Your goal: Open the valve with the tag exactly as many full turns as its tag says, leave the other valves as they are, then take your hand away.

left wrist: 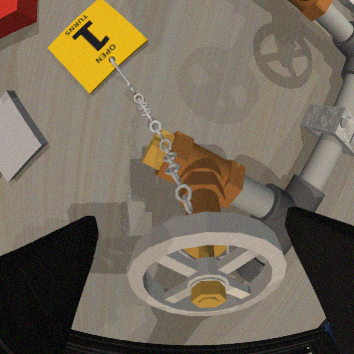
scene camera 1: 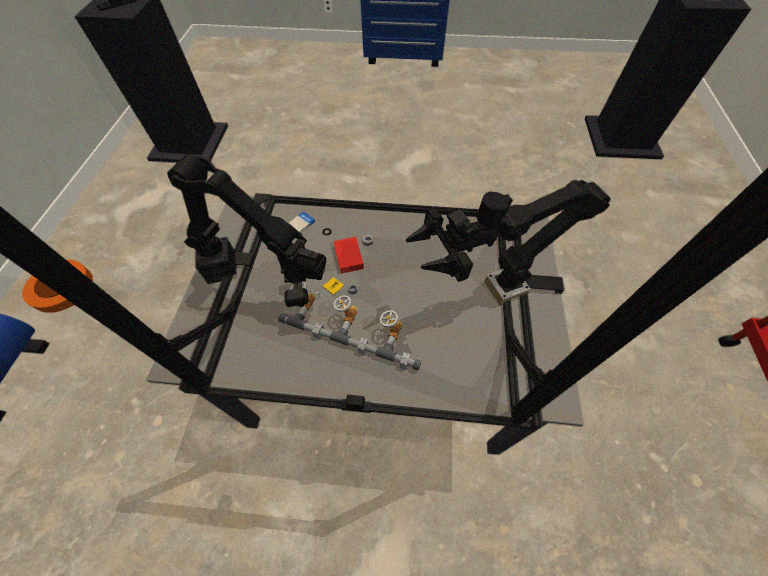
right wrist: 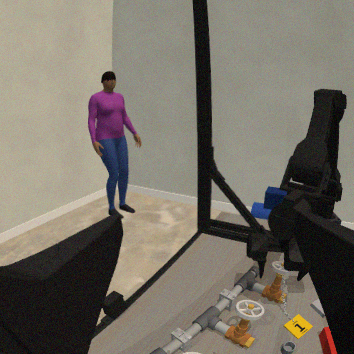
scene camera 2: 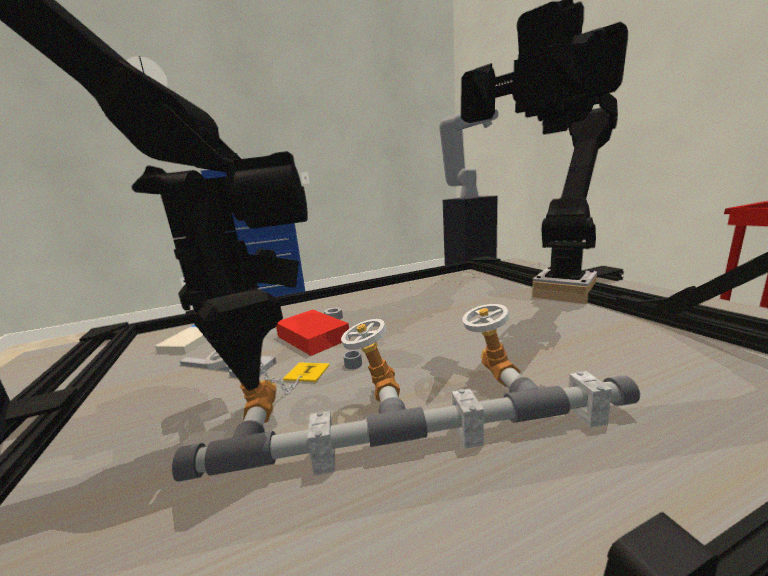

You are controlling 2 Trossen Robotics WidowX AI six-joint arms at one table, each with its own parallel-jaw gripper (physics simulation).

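Frame: origin at the left arm's base, x back, y right, z up, level; metres.
Seen in the pictures: left gripper, fingertip midpoint: (right wrist: 279, 278) (scene camera 2: 241, 374); right gripper, fingertip midpoint: (scene camera 1: 413, 253) (right wrist: 211, 224) (scene camera 2: 508, 64); left arm's base, link origin: (scene camera 1: 211, 251) (right wrist: 323, 213); right arm's base, link origin: (scene camera 1: 508, 281) (scene camera 2: 565, 274).
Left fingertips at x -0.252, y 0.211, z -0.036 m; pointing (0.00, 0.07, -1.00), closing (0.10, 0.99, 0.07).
Offsets run from my left fingertips to a thing's top centre. "spot": to the spot under its first point.
The tagged valve @[spot: dx -0.020, dy +0.017, dz -0.027 m] (scene camera 1: 310, 301) (scene camera 2: 259, 399) (right wrist: 274, 292) is at the left end of the grey pipe (scene camera 2: 353, 434). Its chained yellow tag @[dx -0.100, dy -0.043, dz -0.056 m] (scene camera 1: 333, 285) (scene camera 2: 305, 372) (left wrist: 115, 30) (right wrist: 298, 326) reads "1", "OPEN", "TURNS". My left gripper (left wrist: 194, 223) (right wrist: 279, 278) is open, one finger on each side of the valve's white handwheel @[dx +0.004, dy -0.001, dz +0.041 m] (left wrist: 135, 280), with gaps between them in the left wrist view. A finger hides this wheel in scene camera 2. The middle valve (scene camera 1: 350, 314) (scene camera 2: 383, 375) and right valve @[spot: dx -0.248, dy +0.183, dz -0.011 m] (scene camera 1: 395, 328) (scene camera 2: 496, 363) carry no tag. My right gripper (scene camera 1: 416, 253) (right wrist: 211, 224) is open and empty, high above the table's right part.
A red box @[dx -0.174, dy -0.146, dz -0.032 m] (scene camera 1: 348, 255) (scene camera 2: 313, 328) lies behind the tag. A grey flat piece @[dx -0.027, dy -0.171, dz -0.052 m] (left wrist: 17, 135) (scene camera 2: 204, 360) lies left of the tag in scene camera 2. Small rings @[dx -0.254, dy -0.195, dz -0.045 m] (scene camera 1: 367, 239) @[dx -0.121, dy -0.280, dz -0.060 m] (scene camera 1: 326, 231) lie farther back. A person (right wrist: 110, 120) stands beyond the table.
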